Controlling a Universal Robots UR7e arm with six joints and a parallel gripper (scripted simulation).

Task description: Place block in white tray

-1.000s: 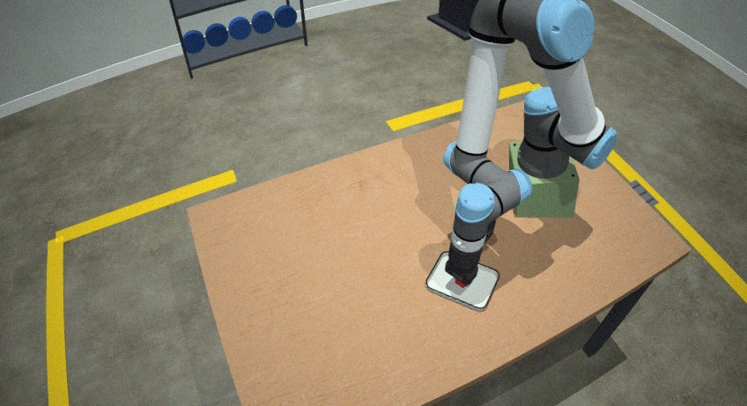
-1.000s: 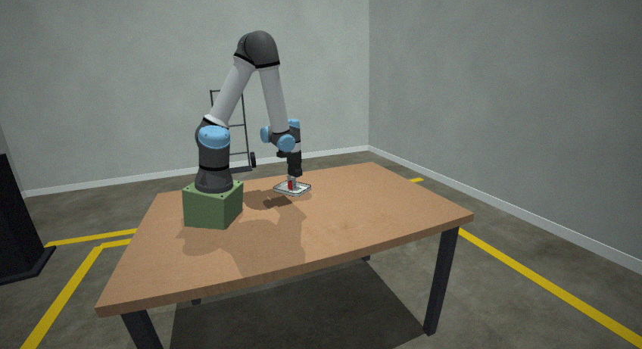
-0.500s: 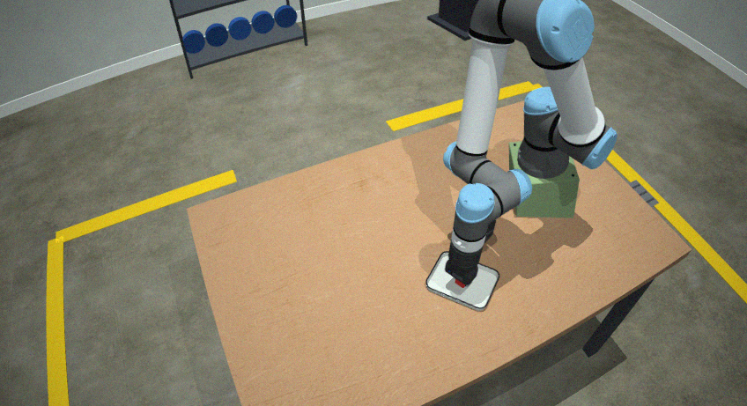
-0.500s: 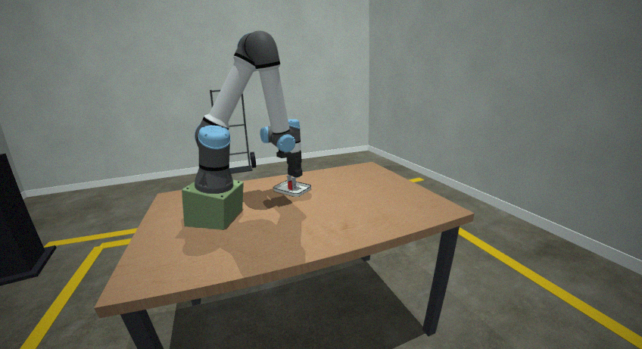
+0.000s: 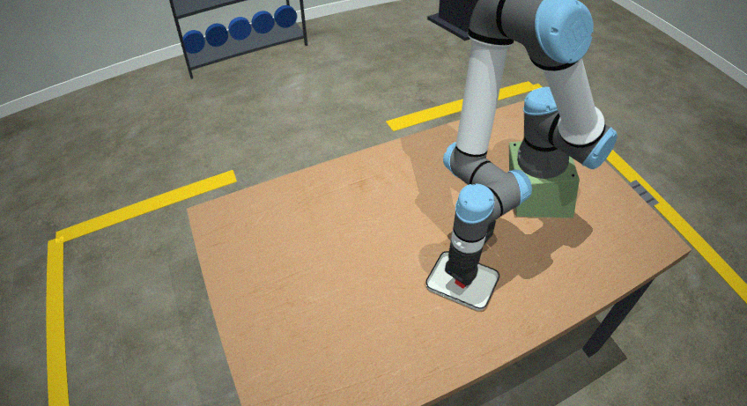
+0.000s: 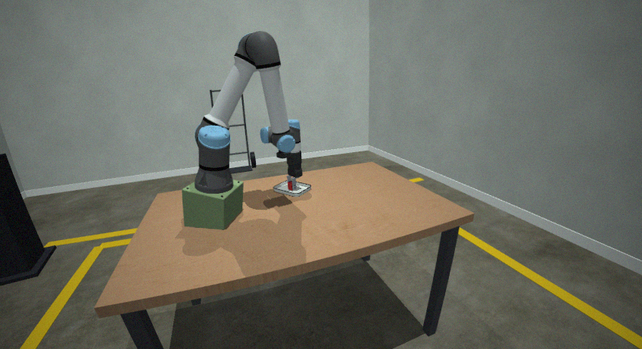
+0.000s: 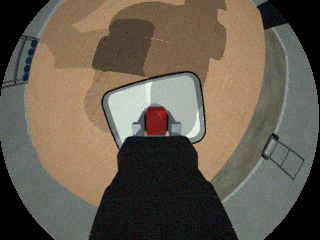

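Right now my hand is right at the red block. The rest, counted from my hand: white tray: 1 cm below.
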